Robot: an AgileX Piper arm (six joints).
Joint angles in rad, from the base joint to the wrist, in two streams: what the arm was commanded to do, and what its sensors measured. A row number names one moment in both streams.
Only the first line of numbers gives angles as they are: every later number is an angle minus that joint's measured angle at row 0.
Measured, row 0: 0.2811, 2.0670, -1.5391, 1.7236, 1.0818, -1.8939
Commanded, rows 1 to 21: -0.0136, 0.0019, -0.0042, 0.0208, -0.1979, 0.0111; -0.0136, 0.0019, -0.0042, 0.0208, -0.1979, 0.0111; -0.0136, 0.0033, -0.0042, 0.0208, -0.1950, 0.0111; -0.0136, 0.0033, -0.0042, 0.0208, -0.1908, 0.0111; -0.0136, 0.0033, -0.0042, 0.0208, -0.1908, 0.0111; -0.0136, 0.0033, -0.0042, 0.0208, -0.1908, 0.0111; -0.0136, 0.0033, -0.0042, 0.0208, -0.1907, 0.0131; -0.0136, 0.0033, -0.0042, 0.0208, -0.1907, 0.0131; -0.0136, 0.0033, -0.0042, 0.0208, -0.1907, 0.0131; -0.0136, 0.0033, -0.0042, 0.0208, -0.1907, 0.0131; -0.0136, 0.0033, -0.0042, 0.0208, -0.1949, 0.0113; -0.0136, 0.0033, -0.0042, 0.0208, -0.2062, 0.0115; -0.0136, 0.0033, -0.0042, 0.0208, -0.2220, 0.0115; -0.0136, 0.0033, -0.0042, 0.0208, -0.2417, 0.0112; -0.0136, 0.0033, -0.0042, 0.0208, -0.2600, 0.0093; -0.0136, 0.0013, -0.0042, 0.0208, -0.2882, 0.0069; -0.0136, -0.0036, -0.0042, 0.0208, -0.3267, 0.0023; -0.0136, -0.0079, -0.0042, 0.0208, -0.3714, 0.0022; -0.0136, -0.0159, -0.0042, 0.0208, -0.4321, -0.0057; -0.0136, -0.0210, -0.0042, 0.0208, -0.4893, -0.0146; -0.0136, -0.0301, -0.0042, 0.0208, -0.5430, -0.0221
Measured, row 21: -0.0099, 0.0062, 0.0000, 0.0042, -0.3676, 0.0095
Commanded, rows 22 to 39: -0.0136, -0.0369, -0.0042, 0.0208, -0.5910, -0.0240; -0.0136, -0.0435, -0.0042, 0.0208, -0.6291, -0.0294; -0.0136, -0.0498, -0.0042, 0.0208, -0.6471, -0.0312; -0.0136, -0.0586, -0.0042, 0.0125, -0.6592, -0.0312; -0.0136, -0.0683, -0.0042, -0.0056, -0.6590, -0.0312; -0.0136, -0.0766, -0.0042, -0.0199, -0.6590, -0.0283; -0.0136, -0.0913, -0.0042, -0.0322, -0.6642, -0.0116; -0.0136, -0.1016, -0.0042, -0.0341, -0.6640, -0.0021; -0.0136, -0.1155, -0.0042, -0.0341, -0.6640, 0.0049; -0.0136, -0.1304, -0.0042, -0.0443, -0.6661, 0.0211; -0.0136, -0.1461, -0.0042, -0.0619, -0.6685, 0.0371; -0.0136, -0.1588, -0.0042, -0.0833, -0.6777, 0.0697; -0.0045, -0.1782, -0.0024, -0.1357, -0.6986, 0.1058; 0.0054, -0.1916, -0.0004, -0.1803, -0.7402, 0.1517; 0.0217, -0.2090, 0.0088, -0.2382, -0.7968, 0.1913; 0.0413, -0.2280, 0.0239, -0.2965, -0.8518, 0.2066; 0.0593, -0.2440, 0.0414, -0.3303, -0.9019, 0.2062; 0.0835, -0.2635, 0.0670, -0.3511, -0.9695, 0.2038
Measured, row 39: 0.0179, -0.1928, 0.0091, -0.2135, -0.7937, 0.1553
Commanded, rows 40 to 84: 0.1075, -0.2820, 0.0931, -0.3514, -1.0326, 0.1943; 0.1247, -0.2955, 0.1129, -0.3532, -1.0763, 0.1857; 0.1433, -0.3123, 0.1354, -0.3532, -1.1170, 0.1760; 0.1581, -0.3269, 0.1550, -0.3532, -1.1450, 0.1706; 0.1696, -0.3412, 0.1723, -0.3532, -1.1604, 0.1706; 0.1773, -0.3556, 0.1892, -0.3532, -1.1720, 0.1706; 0.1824, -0.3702, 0.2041, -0.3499, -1.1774, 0.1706; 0.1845, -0.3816, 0.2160, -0.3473, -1.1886, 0.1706; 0.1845, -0.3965, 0.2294, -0.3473, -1.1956, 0.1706; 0.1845, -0.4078, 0.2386, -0.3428, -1.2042, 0.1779; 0.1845, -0.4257, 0.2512, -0.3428, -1.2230, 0.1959; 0.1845, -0.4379, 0.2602, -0.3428, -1.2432, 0.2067; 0.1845, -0.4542, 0.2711, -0.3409, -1.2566, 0.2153; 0.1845, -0.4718, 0.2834, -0.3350, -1.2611, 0.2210; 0.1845, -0.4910, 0.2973, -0.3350, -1.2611, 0.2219; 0.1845, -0.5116, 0.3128, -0.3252, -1.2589, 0.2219; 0.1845, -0.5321, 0.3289, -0.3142, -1.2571, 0.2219; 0.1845, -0.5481, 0.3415, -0.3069, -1.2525, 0.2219; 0.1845, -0.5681, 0.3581, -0.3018, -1.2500, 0.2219; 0.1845, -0.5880, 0.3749, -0.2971, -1.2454, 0.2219; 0.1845, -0.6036, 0.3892, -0.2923, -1.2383, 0.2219; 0.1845, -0.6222, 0.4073, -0.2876, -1.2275, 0.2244; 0.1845, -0.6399, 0.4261, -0.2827, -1.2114, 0.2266; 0.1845, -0.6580, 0.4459, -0.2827, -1.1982, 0.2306; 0.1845, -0.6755, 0.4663, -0.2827, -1.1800, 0.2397; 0.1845, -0.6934, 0.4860, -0.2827, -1.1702, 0.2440; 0.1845, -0.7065, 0.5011, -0.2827, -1.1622, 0.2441; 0.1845, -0.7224, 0.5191, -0.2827, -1.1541, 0.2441; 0.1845, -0.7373, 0.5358, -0.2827, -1.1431, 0.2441; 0.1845, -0.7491, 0.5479, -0.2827, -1.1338, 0.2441; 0.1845, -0.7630, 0.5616, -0.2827, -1.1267, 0.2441; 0.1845, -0.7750, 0.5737, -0.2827, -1.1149, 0.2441; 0.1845, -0.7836, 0.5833, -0.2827, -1.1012, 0.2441; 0.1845, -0.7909, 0.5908, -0.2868, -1.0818, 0.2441; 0.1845, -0.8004, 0.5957, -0.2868, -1.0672, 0.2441; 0.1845, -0.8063, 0.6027, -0.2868, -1.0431, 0.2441; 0.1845, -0.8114, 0.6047, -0.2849, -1.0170, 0.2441; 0.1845, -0.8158, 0.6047, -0.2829, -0.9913, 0.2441; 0.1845, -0.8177, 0.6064, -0.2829, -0.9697, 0.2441; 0.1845, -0.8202, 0.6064, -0.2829, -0.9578, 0.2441; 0.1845, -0.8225, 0.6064, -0.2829, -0.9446, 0.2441; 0.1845, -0.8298, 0.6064, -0.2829, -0.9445, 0.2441; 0.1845, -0.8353, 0.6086, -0.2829, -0.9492, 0.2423; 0.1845, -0.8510, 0.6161, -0.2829, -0.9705, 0.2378; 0.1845, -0.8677, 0.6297, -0.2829, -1.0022, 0.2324
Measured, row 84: 0.1828, -0.8263, 0.6045, -0.2793, -0.9611, 0.2409
